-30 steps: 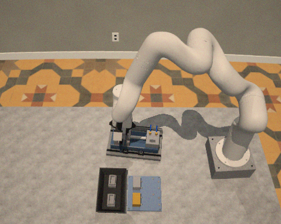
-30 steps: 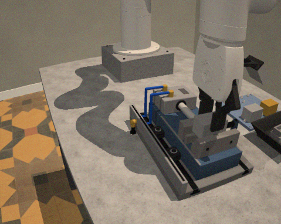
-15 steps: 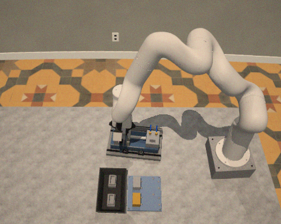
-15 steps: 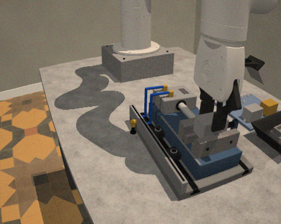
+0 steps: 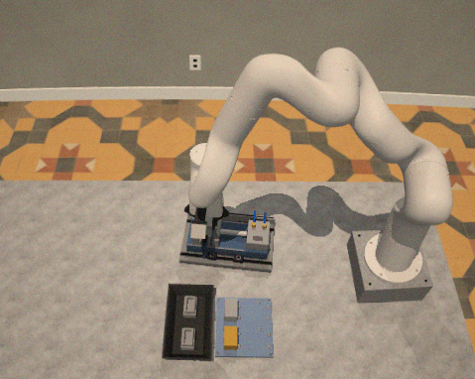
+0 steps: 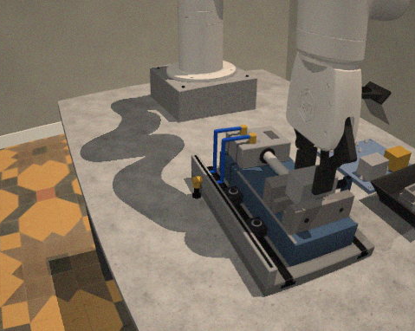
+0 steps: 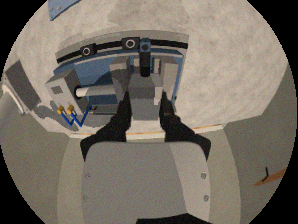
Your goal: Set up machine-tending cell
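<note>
My hand is 50 mm above the fixed jaw, 30 mm short of it and 10 mm to the left of it. Round my hand: vise (80 mm below, 70 mm behind, 10 mm to the left); then grey rail (90 mm below, 90 mm behind, 80 mm to the right); then work stop (50 mm to the left, 30 mm below, 10 mm ahead).
</note>
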